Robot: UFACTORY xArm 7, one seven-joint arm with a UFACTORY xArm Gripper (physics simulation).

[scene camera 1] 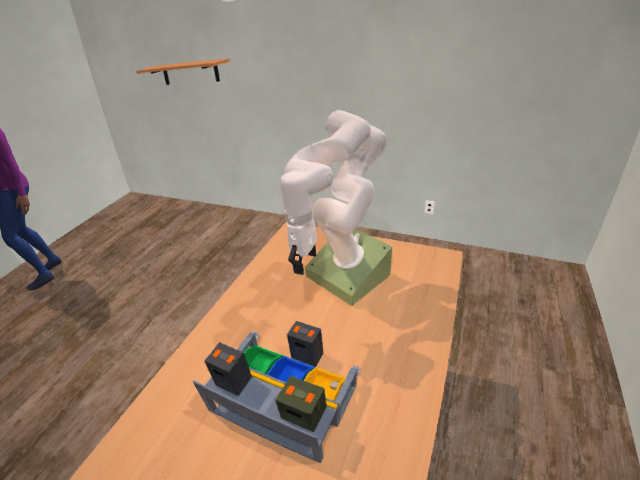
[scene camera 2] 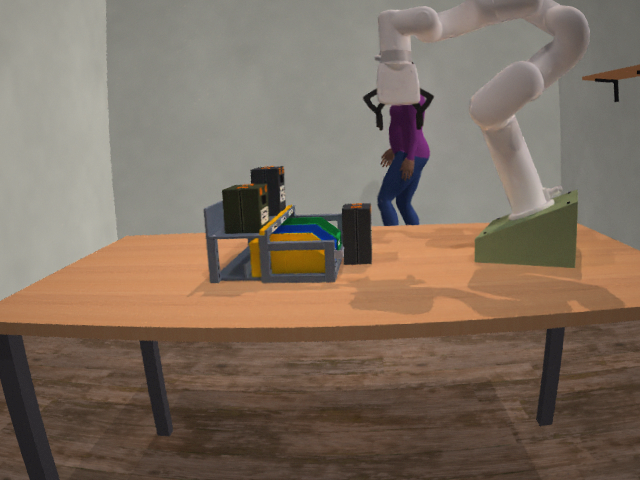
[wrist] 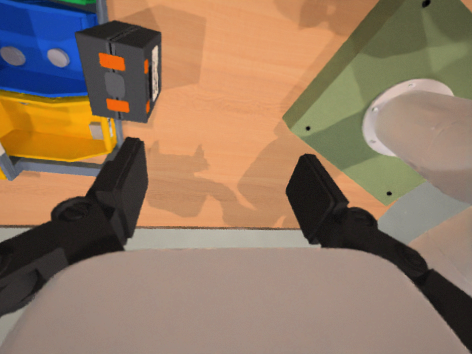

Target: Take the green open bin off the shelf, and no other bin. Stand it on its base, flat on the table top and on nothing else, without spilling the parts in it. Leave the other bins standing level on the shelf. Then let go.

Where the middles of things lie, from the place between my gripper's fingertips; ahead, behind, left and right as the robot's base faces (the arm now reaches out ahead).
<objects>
Right now the blue bin point(scene camera 1: 285, 367) is 27 cm below my hand, 24 cm ahead of it and 4 cm to the left of it. From my hand the other things lie so: yellow bin point(scene camera 2: 291, 261) (27 cm below, 24 cm ahead, 15 cm to the left).
</objects>
